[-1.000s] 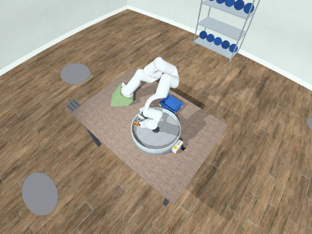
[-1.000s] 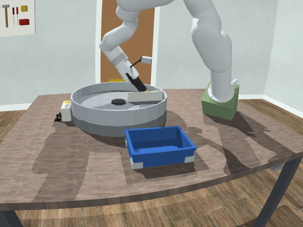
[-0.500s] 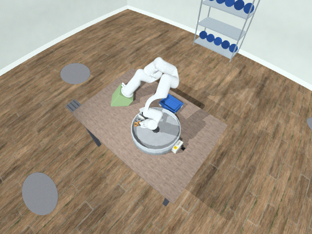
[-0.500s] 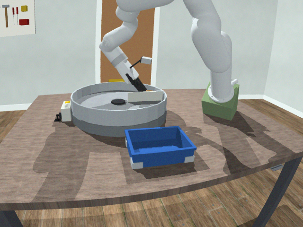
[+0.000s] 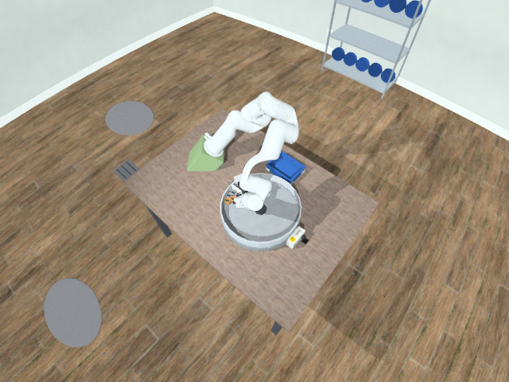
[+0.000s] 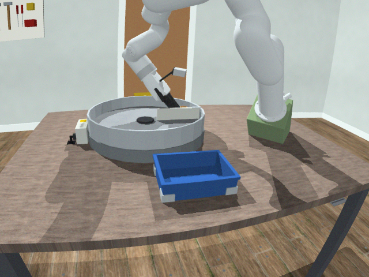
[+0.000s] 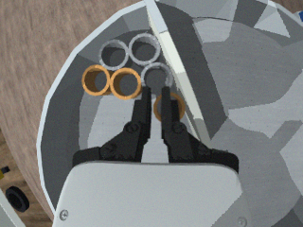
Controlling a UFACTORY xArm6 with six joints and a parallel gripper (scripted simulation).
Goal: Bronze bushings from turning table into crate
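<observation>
Now: the blue crate 36 cm to the left of my hand, 7 cm below it and 4 cm ahead of it. Also, from my hand: turning table 11 cm ahead, 4 cm below, 3 cm to the left.
</observation>
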